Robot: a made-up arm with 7 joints.
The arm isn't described. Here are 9 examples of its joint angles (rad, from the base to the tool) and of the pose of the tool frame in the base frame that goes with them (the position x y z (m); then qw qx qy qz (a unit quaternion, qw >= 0)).
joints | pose
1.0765 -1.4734 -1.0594 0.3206 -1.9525 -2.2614 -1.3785 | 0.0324 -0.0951 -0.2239 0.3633 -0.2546 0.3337 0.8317
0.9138 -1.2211 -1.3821 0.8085 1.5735 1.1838 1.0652 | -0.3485 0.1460 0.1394 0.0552 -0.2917 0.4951 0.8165
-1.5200 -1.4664 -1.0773 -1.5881 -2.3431 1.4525 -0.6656 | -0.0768 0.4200 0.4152 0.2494 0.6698 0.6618 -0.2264
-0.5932 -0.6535 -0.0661 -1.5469 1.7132 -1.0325 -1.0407 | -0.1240 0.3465 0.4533 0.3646 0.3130 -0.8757 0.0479
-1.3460 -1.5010 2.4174 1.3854 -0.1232 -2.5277 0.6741 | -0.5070 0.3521 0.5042 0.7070 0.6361 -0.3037 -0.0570
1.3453 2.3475 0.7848 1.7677 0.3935 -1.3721 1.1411 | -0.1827 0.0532 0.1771 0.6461 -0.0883 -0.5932 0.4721
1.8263 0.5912 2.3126 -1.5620 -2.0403 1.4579 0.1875 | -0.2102 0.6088 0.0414 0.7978 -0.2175 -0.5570 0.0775
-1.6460 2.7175 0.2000 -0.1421 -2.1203 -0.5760 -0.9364 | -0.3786 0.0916 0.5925 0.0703 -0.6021 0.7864 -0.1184
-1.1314 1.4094 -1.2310 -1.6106 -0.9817 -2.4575 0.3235 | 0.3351 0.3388 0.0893 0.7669 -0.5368 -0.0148 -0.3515
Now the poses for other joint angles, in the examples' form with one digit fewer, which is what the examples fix.
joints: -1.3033 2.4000 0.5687 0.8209 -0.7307 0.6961 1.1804
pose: -0.320 -0.026 -0.018 0.027 -0.555 -0.562 0.613
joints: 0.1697 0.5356 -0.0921 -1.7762 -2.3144 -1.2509 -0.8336
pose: -0.033 0.226 -0.131 0.297 -0.326 -0.176 0.880
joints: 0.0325 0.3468 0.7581 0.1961 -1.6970 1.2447 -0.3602
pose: 0.194 0.203 0.521 0.396 0.804 0.202 -0.395
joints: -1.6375 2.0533 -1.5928 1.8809 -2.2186 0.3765 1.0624
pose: 0.183 0.021 -0.036 0.430 -0.693 0.525 -0.245
